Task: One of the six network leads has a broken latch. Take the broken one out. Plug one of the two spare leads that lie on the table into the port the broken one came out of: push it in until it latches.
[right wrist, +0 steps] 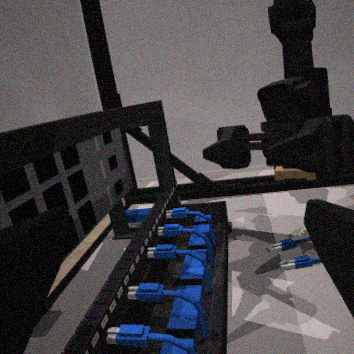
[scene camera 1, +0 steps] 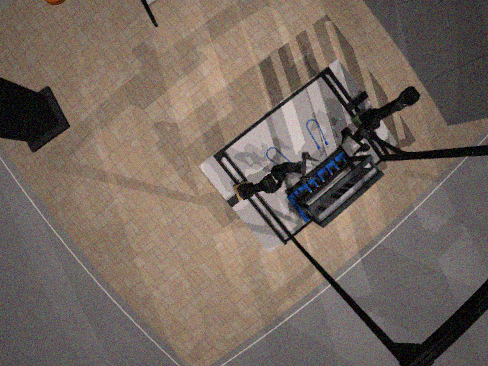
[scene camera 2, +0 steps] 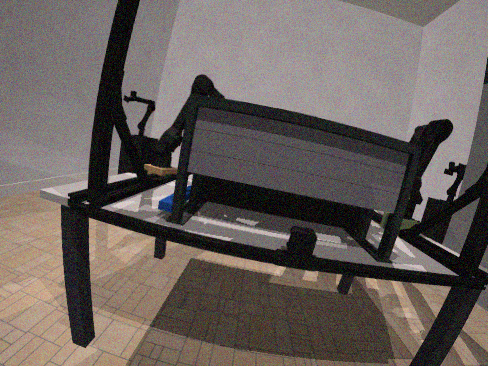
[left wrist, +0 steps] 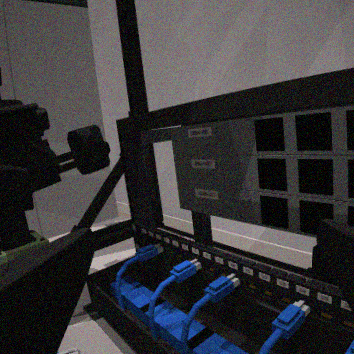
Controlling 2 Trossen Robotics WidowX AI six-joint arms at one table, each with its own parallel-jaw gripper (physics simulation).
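Places are measured from the left arm's base along level axes (x up, y back, z right), in millimetres.
Pixels of known places: left gripper, between the fingertips: (right wrist: 231, 153) (scene camera 1: 318, 169) (left wrist: 205, 235); right gripper, between the fingertips: (right wrist: 188, 215) (scene camera 1: 347, 150) (left wrist: 71, 159); left arm's base, origin of its link: (scene camera 1: 243, 190) (scene camera 2: 161, 166); right arm's base, origin of its link: (scene camera 1: 364, 118) (left wrist: 16, 241).
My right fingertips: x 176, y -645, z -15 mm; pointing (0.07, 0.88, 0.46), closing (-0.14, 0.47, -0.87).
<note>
Ahead of a thing's pixels: the offset from my right fingertips to its top centre. "*": to the spot under its first point.
Several blue network leads {* dx -136, dy +160, dz +99 mm} (scene camera 1: 320, 174) {* dx -130, dy +37, dz +90 mm} (left wrist: 184, 268) (right wrist: 161, 251) are plugged in a row into the black patch panel {dx +41, dy +112, dz +165 mm} (scene camera 1: 342, 190) (left wrist: 246, 270) (right wrist: 119, 291) at the foot of the rack. I cannot tell which latch is broken. Two blue spare leads {* dx -217, dy +92, dz -217 mm} (scene camera 1: 308, 127) {* dx -218, dy +360, dz -166 mm} (scene camera 1: 273, 148) lie looped on the table beside the panel; two of their plug ends show in the right wrist view (right wrist: 288, 243) (right wrist: 298, 261). My left gripper (scene camera 1: 305, 157) (left wrist: 205, 235) is open and empty above the plugged leads. My right gripper (scene camera 1: 347, 133) (right wrist: 188, 215) is open and empty near the row's other end.
The dark rack frame (scene camera 1: 351, 181) (scene camera 2: 184, 156) (left wrist: 137, 147) (right wrist: 159, 140) with its grey panels stands over the patch panel. A black frame (scene camera 1: 275, 109) borders the table, and a black pole (scene camera 1: 344, 290) crosses above. Each arm shows in the other's wrist view (left wrist: 21, 168) (right wrist: 298, 116).
</note>
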